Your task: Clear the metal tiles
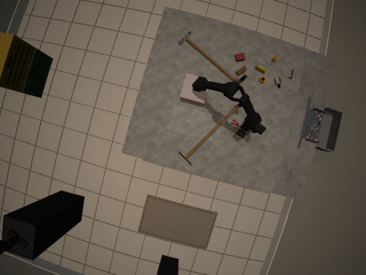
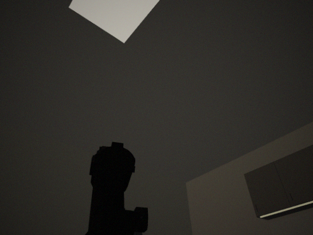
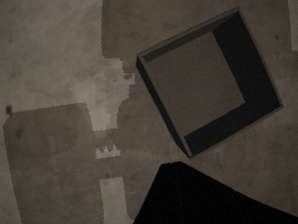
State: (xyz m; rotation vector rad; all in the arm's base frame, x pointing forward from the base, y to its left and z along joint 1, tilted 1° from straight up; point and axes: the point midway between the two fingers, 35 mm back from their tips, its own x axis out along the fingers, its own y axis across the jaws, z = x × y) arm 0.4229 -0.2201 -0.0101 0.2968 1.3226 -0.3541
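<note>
Right now the small box is 3 cm to the right of my gripper tip and 2 cm ahead of it. Round my gripper tip: yellow ring (43 cm to the left, 9 cm ahead); brown block (45 cm to the left, 10 cm behind); long scraper (25 cm behind, 9 cm to the right, 5 cm above).
</note>
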